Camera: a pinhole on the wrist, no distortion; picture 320 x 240 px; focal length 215.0 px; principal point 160.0 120.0 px. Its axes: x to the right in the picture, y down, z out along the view. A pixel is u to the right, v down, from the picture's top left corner.
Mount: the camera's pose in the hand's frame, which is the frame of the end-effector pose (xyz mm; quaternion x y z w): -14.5 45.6 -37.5 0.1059 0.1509 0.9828 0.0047
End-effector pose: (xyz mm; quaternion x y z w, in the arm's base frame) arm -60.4 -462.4 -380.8 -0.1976 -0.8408 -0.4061 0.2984
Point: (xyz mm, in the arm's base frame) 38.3 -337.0 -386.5
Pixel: 304 29
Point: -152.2 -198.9 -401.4
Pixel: 140 152
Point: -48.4 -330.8 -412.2
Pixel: 212 156
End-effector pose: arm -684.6 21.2 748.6 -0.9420 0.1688 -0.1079 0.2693
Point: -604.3 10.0 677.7
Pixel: 52 218
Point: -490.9 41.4 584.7
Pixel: 63 203
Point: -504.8 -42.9 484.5
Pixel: 89 113
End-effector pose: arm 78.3 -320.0 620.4 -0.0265 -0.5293 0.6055 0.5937
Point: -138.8 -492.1 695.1
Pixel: 212 182
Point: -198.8 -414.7 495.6
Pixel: 246 12
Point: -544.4 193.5 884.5
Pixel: outside the picture
